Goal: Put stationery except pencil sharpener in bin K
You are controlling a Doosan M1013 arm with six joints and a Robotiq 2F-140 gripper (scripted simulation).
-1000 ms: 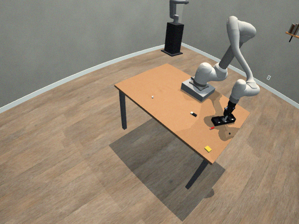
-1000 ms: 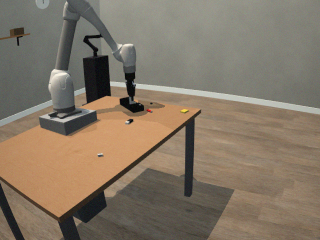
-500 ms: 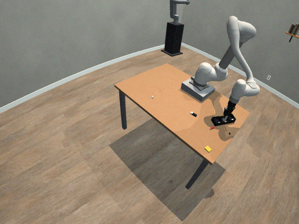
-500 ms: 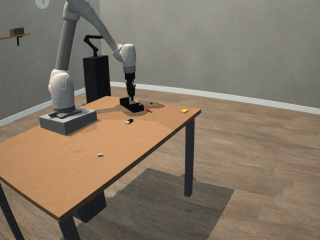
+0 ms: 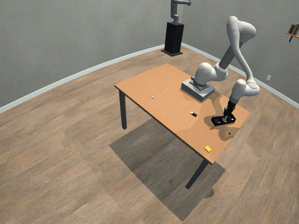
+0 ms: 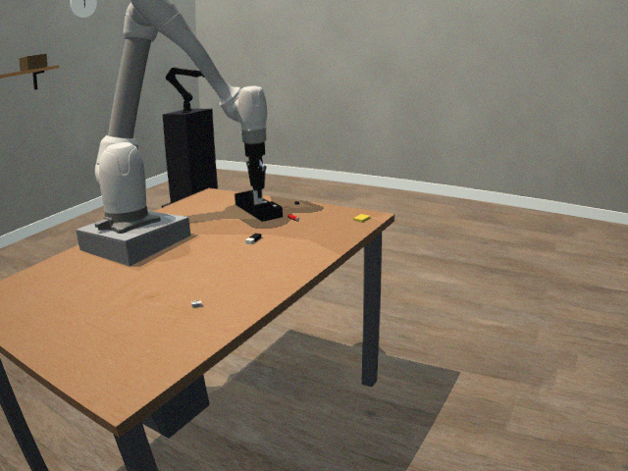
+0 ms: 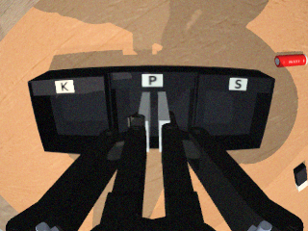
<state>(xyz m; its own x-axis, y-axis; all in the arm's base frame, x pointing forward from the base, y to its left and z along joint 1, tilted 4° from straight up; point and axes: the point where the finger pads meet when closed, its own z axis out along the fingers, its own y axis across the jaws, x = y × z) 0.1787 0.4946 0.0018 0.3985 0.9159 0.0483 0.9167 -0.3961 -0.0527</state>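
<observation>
Now: hand 30 mm above the black three-compartment bin. Round my hand: black-and-white eraser 250 mm to the right, 190 mm ahead, 50 mm below; small red cylinder 180 mm ahead, 40 mm below, 20 mm to the right; small black round thing 130 mm to the left, 80 mm ahead, 50 mm below.
</observation>
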